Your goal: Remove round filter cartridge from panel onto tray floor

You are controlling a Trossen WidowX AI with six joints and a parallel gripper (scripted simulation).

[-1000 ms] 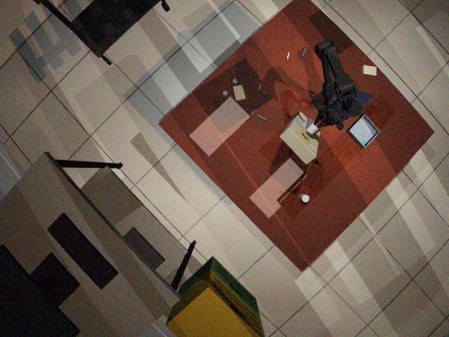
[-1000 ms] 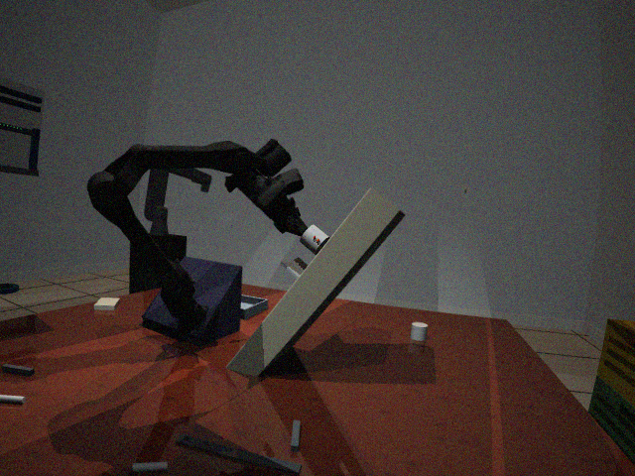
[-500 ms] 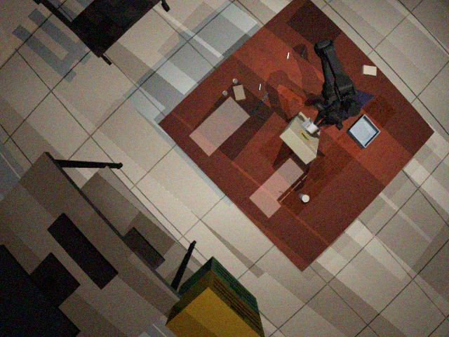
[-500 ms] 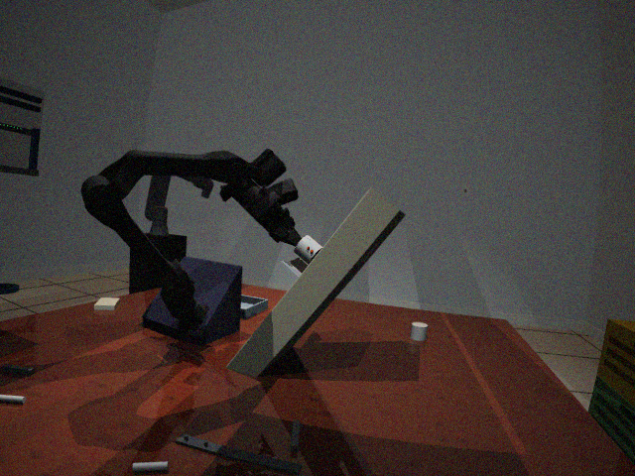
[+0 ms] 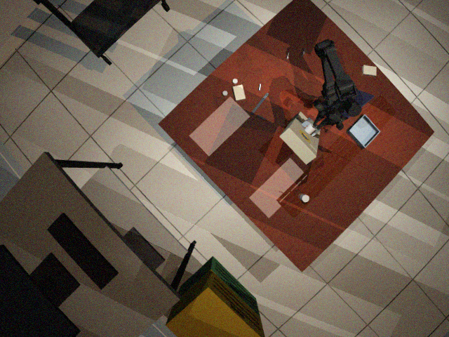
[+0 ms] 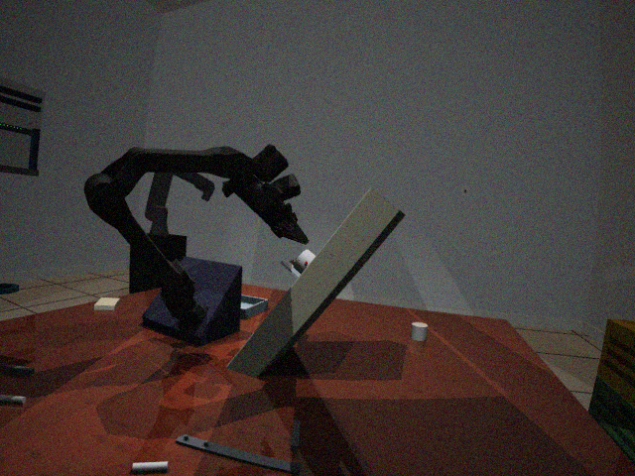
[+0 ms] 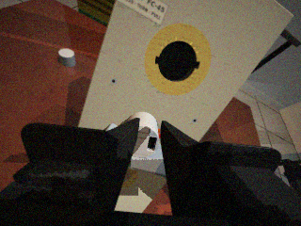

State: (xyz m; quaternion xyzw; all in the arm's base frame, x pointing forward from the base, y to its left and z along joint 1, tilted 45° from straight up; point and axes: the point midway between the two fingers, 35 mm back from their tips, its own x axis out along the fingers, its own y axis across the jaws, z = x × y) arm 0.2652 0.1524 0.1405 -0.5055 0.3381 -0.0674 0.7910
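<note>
The round white filter cartridge lies 4 cm below my gripper tip. The rest, counted from my gripper tip: grey-blue tray (33 cm behind, 27 cm to the left, 25 cm below).
</note>
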